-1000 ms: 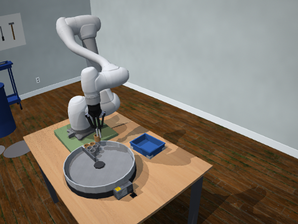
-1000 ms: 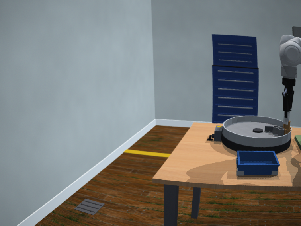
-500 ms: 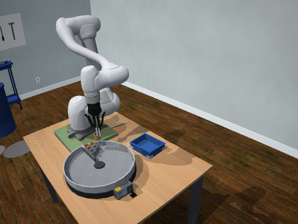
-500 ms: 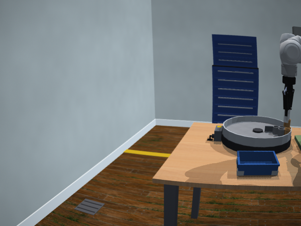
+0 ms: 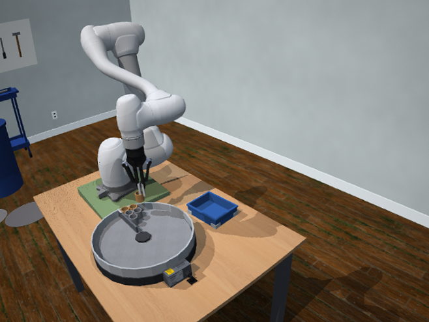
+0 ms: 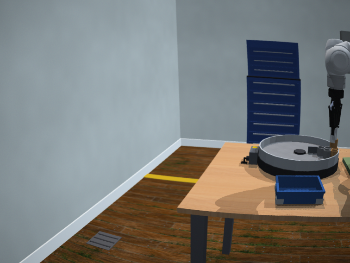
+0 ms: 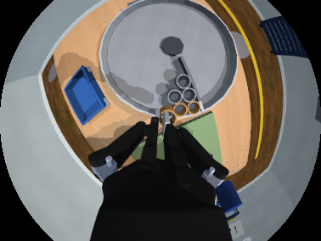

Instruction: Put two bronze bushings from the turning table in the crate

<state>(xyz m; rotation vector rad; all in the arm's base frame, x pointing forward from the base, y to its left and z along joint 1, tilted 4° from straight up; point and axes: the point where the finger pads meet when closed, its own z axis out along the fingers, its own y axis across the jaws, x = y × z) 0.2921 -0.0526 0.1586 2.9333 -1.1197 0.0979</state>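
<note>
My hand is 200 mm short of the blue crate, 230 mm to the right of it and 150 mm above it. Also, from my hand: grey turning table 140 mm ahead, 130 mm to the right, 120 mm below.
</note>
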